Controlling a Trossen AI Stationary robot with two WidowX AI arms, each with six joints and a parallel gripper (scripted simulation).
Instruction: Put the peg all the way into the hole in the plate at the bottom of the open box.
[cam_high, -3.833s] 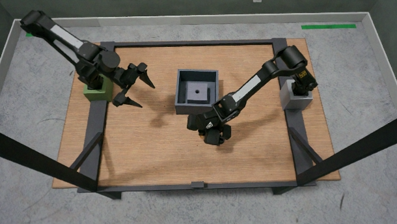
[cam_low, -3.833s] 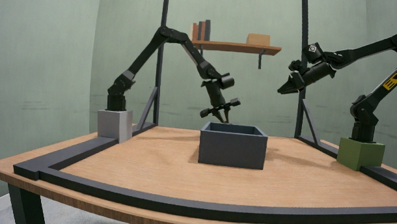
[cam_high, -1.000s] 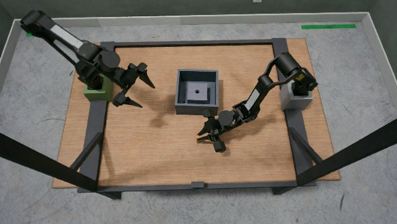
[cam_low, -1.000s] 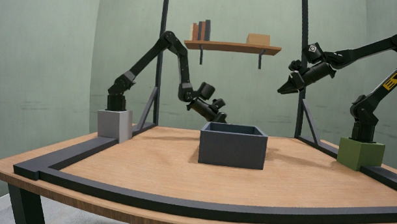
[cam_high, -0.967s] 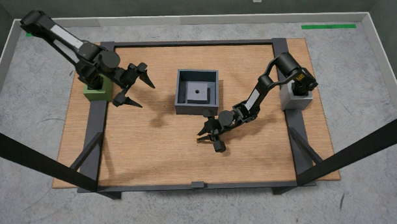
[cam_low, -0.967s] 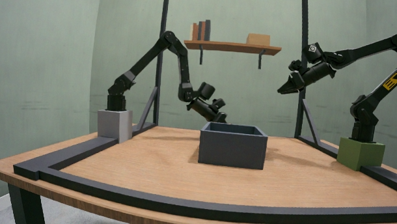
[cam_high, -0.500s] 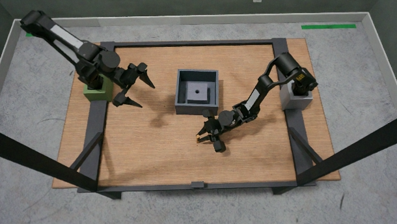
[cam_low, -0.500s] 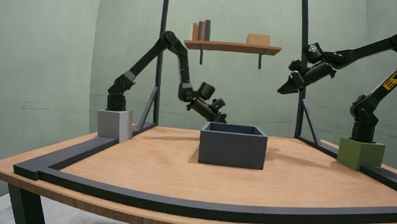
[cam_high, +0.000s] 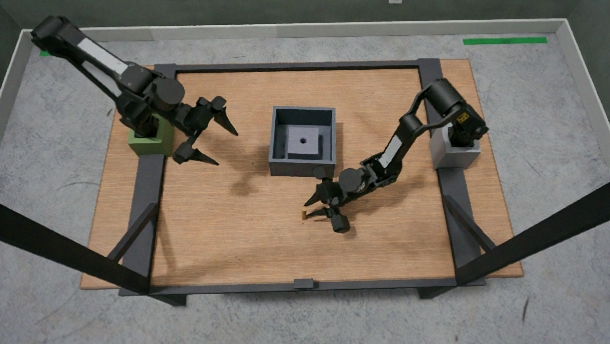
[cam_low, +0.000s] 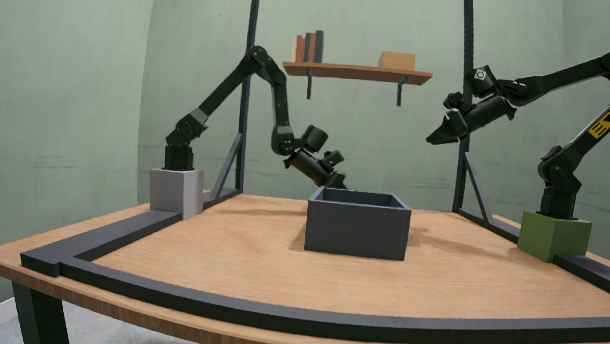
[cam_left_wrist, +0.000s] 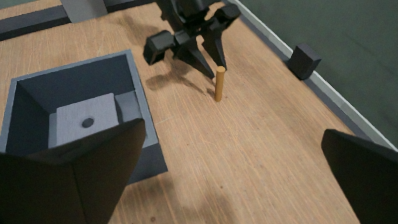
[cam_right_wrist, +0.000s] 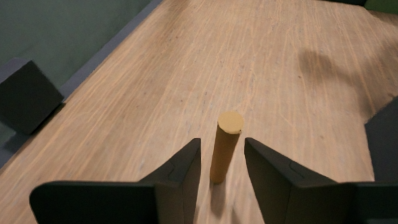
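Right now my right hand is 40 mm above the peg, 30 mm to the right of it and 10 mm past it. Also, from my right hand: grey plate (220 mm ahead, 50 mm to the left, 40 mm below); box (220 mm ahead, 50 mm to the left, 50 mm below).
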